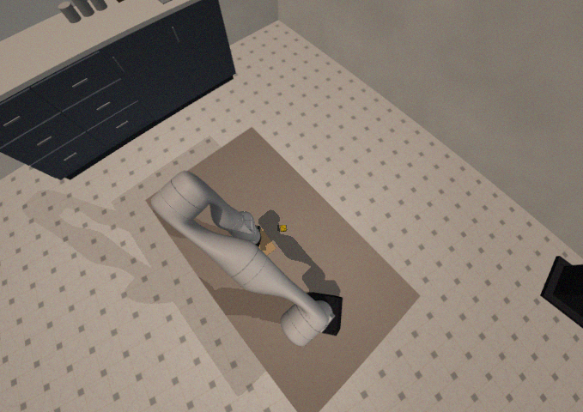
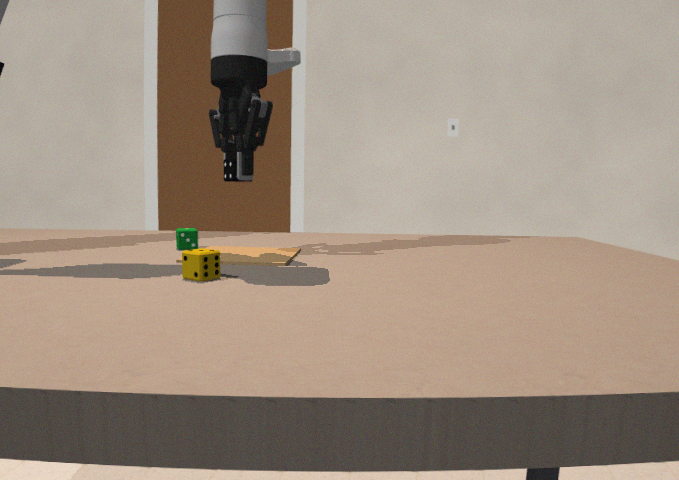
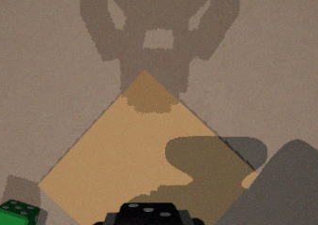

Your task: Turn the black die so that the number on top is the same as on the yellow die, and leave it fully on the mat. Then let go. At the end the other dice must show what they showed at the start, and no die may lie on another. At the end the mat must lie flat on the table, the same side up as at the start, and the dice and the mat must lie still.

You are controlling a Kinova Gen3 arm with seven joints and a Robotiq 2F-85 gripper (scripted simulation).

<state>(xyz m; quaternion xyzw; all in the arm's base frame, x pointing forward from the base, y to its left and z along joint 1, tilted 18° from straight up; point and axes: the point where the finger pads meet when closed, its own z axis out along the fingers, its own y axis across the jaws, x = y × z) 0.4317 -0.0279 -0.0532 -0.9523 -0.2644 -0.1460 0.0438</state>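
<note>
Right now the mat is 12 cm below my hand and 1 cm ahead of it. The rest, counted from my hand: green die 11 cm below, 8 cm to the left, 8 cm behind; then yellow die 16 cm to the right, 11 cm below, 3 cm behind; then black die right at my hand.
</note>
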